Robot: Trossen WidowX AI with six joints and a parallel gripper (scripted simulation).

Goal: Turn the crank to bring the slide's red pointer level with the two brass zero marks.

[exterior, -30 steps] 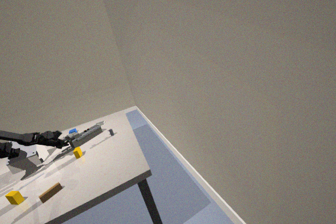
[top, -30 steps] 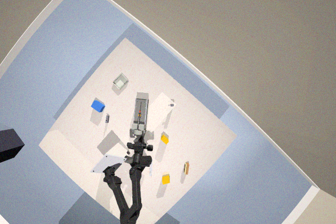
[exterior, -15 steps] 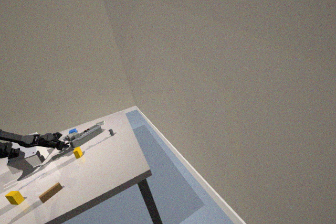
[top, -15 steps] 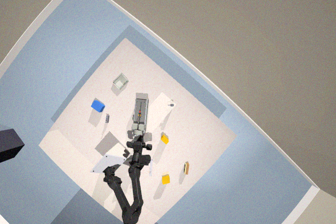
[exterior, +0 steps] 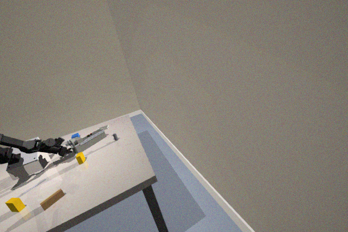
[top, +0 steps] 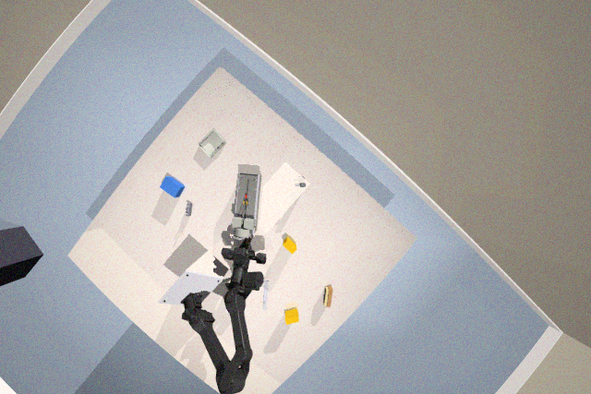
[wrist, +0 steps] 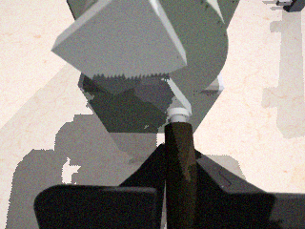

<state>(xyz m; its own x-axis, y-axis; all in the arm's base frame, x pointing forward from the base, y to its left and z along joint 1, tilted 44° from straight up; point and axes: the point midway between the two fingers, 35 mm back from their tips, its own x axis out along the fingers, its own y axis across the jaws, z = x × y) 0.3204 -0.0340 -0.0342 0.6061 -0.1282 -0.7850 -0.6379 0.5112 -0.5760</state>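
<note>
My gripper tip is now 1 cm past the dark brown crank handle, 1 cm to the left of it and 3 cm below it. Round my gripper tip: blue block (11 cm behind, 42 cm to the left, 2 cm below); then crank (1 cm behind, 4 cm above); then red pointer (13 cm ahead, 14 cm to the left, 4 cm above).
</note>
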